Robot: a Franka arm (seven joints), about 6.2 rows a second.
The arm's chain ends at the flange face. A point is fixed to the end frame.
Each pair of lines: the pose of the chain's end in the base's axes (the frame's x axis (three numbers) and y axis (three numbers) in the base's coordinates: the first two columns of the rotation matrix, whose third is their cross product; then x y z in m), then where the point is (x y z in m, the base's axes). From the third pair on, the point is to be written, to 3 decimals.
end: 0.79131 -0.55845 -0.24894 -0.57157 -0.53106 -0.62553 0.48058 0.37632 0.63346
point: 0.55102 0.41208 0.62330
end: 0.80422 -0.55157 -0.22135 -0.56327 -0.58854 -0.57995 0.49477 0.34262 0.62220
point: 0.56401 0.37958 0.60865
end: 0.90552 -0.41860 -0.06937 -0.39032 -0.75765 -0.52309 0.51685 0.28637 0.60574
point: 0.580 0.333 0.592
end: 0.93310 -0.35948 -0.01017 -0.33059 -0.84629 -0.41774 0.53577 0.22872 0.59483
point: 0.595 0.278 0.575
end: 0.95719 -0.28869 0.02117 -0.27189 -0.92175 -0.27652 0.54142 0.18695 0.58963
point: 0.597 0.236 0.561
